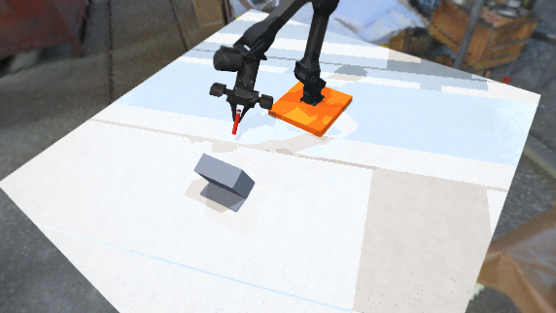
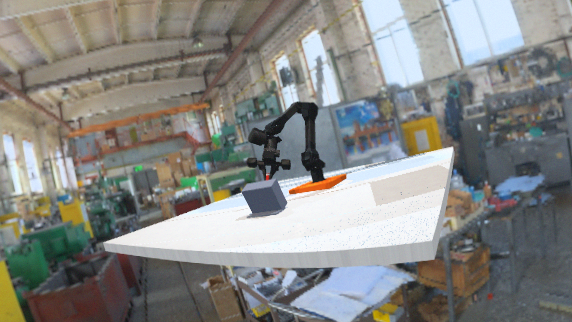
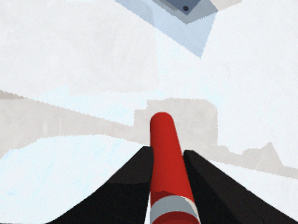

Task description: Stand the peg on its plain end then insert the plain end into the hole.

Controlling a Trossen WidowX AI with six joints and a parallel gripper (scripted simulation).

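The panel is 150 mm ahead of my gripper tip, 100 mm to the left of it and 40 mm below it. From my gripper tip the other things lie so: red peg: 10 mm behind, 10 mm above.
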